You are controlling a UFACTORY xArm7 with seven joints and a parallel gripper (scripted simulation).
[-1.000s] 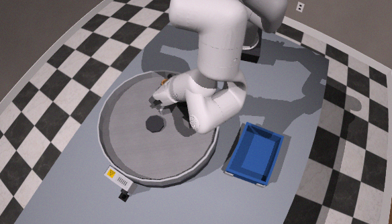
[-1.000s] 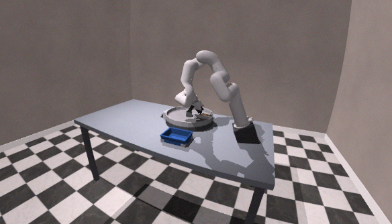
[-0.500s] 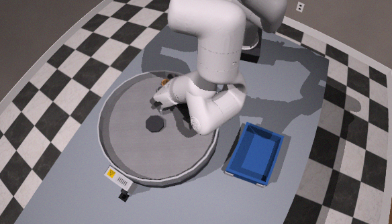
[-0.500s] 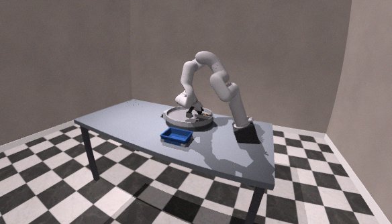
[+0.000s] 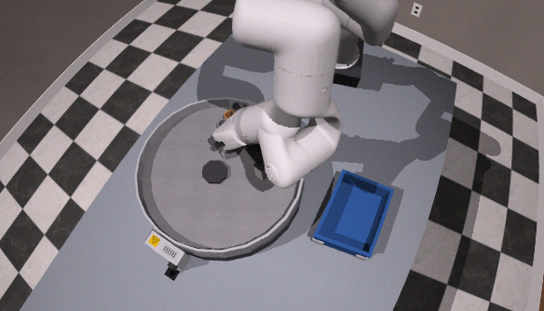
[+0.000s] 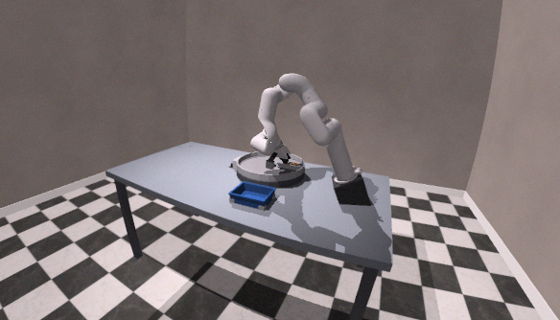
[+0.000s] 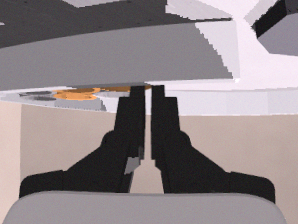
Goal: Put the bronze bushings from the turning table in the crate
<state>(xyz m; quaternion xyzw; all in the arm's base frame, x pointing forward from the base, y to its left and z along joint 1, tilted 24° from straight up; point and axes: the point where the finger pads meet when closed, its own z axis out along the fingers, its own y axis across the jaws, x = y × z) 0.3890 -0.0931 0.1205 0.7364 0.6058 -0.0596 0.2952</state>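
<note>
My hand is 36 cm to the right of the blue crate, 7 cm above it and 4 cm past it. Also, from my hand: turning table (8 cm ahead, 4 cm to the left, 4 cm below).
</note>
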